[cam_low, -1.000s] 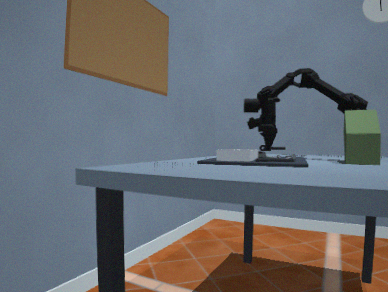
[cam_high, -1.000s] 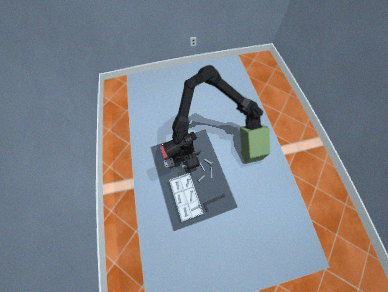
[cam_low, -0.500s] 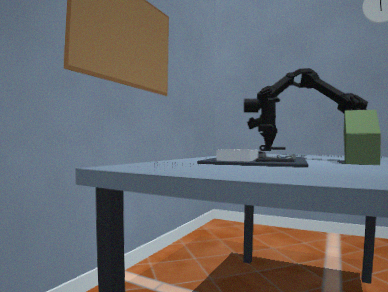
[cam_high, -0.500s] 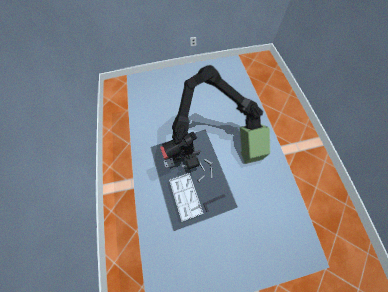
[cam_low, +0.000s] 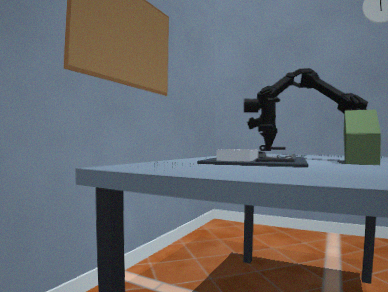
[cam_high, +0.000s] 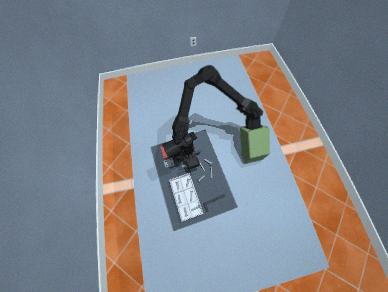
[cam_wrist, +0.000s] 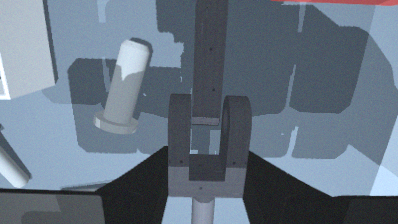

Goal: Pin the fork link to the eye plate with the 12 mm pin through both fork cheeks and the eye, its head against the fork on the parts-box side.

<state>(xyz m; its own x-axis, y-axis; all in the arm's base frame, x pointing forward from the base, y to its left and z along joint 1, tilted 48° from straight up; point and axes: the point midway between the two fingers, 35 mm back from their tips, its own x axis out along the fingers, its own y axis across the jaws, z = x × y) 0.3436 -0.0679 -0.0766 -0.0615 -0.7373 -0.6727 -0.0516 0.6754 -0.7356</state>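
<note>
My gripper is now 50 mm above the eye plate and 40 mm short of it. The rest, counted from my hand: thick headed pin (60 mm below, 50 mm to the left, 30 mm ahead); dark mat (100 mm to the left, 70 mm below, 20 mm ahead); thin headed pin (70 mm to the left, 60 mm below, 50 mm behind).
</note>
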